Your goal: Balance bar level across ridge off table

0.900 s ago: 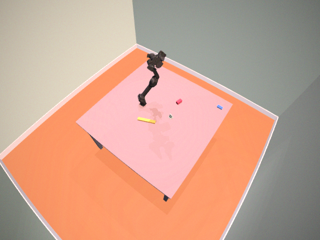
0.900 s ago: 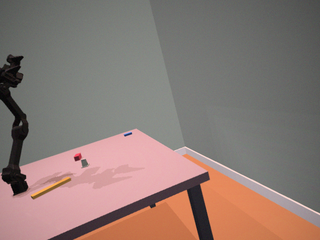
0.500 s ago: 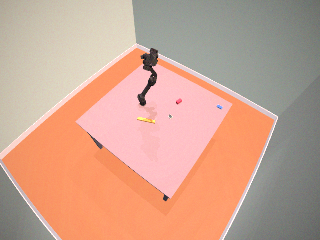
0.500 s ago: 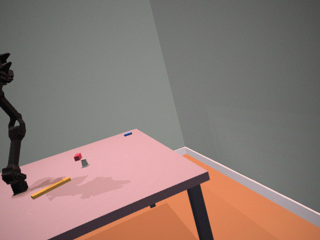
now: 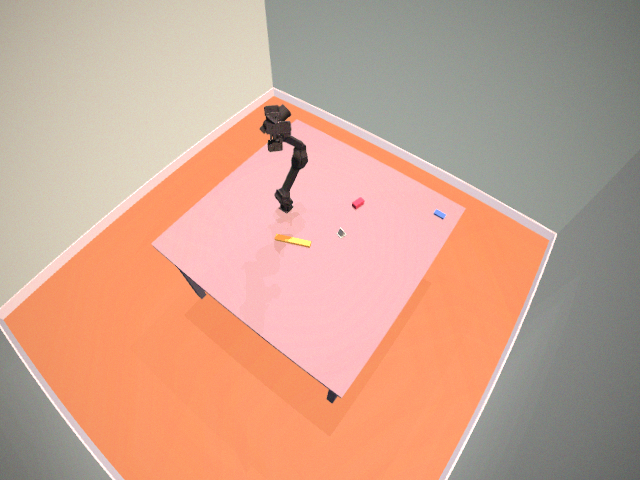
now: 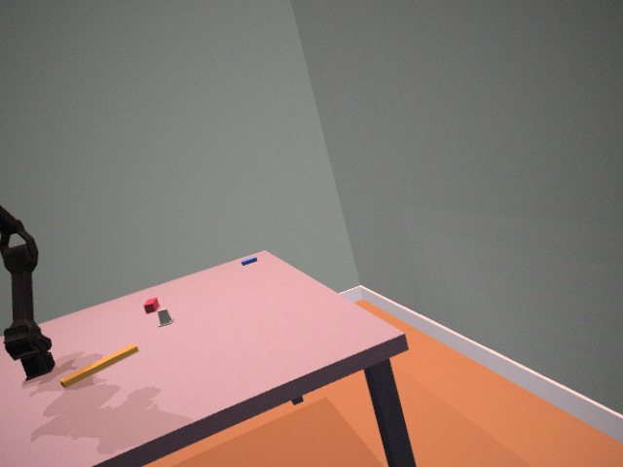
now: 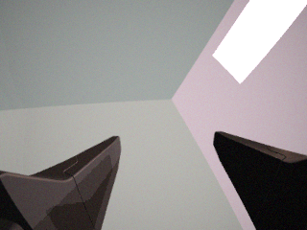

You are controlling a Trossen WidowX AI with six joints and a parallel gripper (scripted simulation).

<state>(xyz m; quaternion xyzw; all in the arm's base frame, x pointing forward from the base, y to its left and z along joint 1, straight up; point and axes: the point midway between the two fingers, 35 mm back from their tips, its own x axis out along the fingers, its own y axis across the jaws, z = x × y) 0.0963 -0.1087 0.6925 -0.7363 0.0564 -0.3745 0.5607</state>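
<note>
The yellow-orange bar lies 70 cm below my gripper tip, 6 cm ahead of it and 3 cm to the right of it. Also, from my gripper tip: flat blue block 70 cm below, 63 cm to the left, 62 cm ahead; then red block 69 cm below, 39 cm to the left, 20 cm ahead.
</note>
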